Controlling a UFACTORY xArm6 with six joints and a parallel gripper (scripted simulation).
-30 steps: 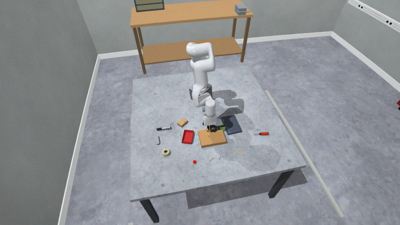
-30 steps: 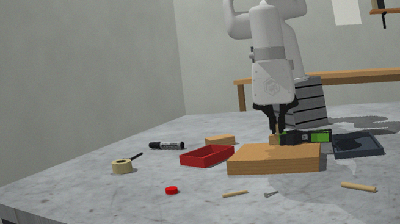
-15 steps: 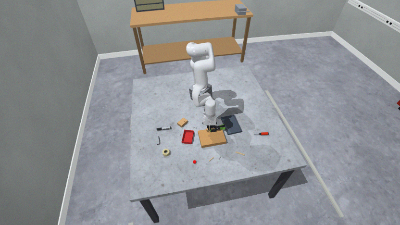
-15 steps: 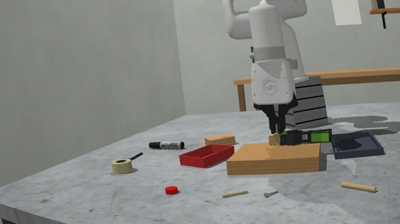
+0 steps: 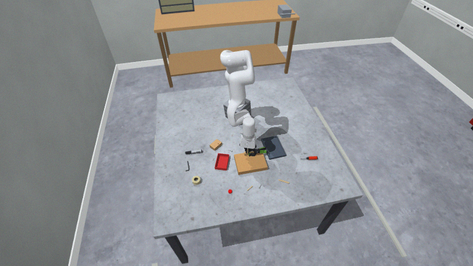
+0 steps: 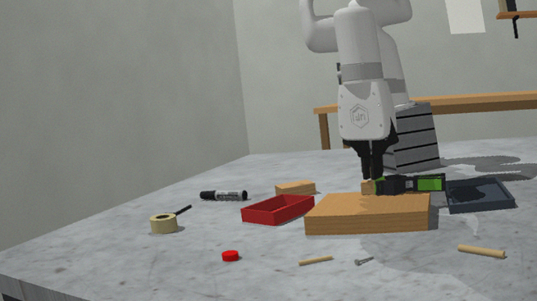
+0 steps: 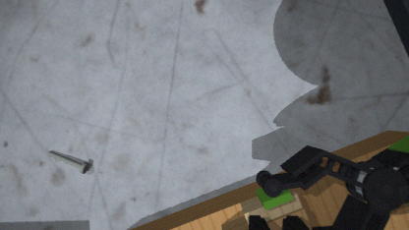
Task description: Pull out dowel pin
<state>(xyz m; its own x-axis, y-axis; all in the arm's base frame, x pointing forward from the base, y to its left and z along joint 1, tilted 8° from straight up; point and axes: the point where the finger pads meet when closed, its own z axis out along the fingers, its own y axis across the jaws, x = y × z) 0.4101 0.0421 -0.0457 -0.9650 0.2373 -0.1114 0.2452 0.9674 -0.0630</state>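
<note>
Right now the dowel pin is 20 mm below my hand. The rest, counted from my hand: red tray 180 mm to the right, 70 mm below, 40 mm ahead; then bench board 60 mm below, 50 mm ahead, 10 mm to the left; then wooden block 40 mm below.
</note>
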